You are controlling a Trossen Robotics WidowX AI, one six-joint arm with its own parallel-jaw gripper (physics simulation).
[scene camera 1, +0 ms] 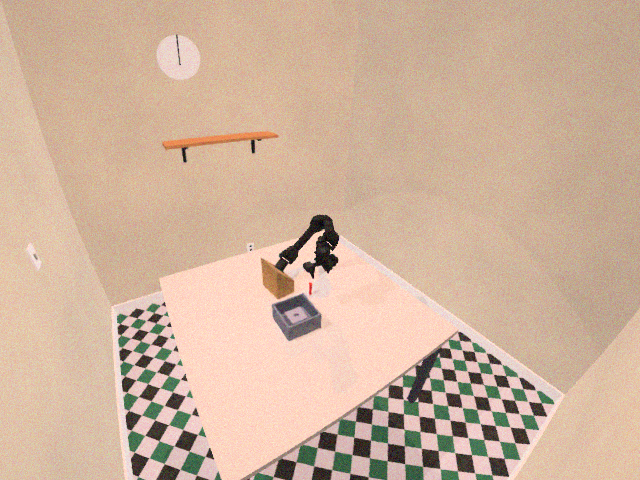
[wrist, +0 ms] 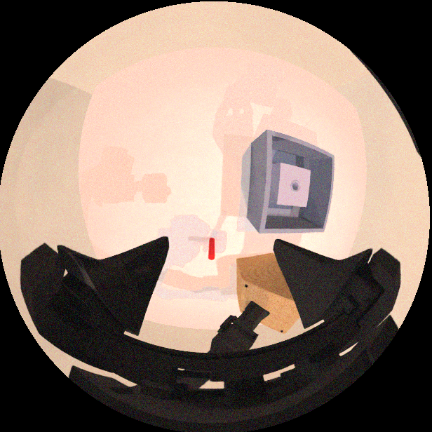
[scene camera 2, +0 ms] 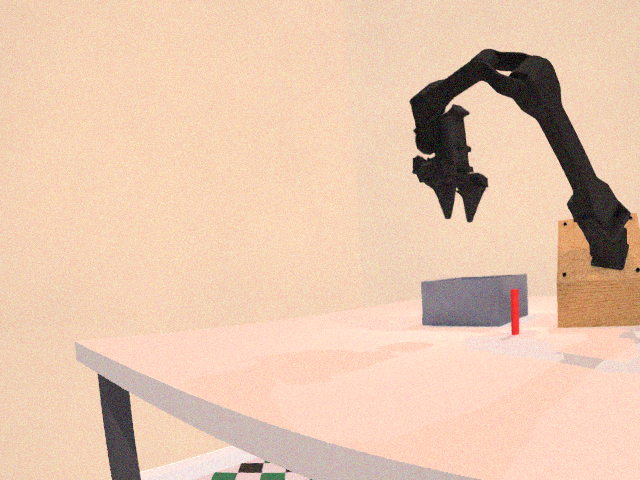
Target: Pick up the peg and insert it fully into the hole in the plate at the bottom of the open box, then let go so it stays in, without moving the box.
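Seen in the pictures: gripper, between the fingertips: (scene camera 1: 320,275) (scene camera 2: 459,220); arm's base, origin of its link: (scene camera 1: 278,268) (scene camera 2: 610,255).
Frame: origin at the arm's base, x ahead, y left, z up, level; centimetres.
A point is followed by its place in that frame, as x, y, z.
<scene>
The red peg (scene camera 1: 310,288) {15.8, 13.4, -8.2} (scene camera 2: 514,312) {15.3, 14.2, -8.8} (wrist: 211,248) stands upright on the table, beside the box and apart from it. The open grey box (scene camera 1: 305,329) {41.8, -3.4, -9.0} (scene camera 2: 460,302) {31.5, 5.6, -7.7} (wrist: 258,185) sits on the table. A pale square plate (scene camera 1: 297,319) {35.6, -4.8, -7.0} (wrist: 290,197) with a round hole near its middle lies inside the box; the box walls hide it in scene camera 2. My black gripper (scene camera 1: 321,273) {26.4, 13.2, 8.6} (scene camera 2: 459,219) {26.4, 13.2, 8.6} (wrist: 223,244) points down, open and empty, high above the table. In the wrist view the peg shows between the two fingers, well below them.
A wooden board (scene camera 1: 276,280) {11.3, -5.8, 1.4} (scene camera 2: 578,302) {5.6, 5.1, -8.2} (wrist: 262,270) stands upright near the arm's base, close to the box and the peg. All of these stand on the pale table (scene camera 1: 258,392) {61.2, -35.7, -12.8} (scene camera 2: 310,403) {17.2, 59.9, -12.8} (wrist: 150,100). A wall shelf (scene camera 1: 222,139) is far behind.
</scene>
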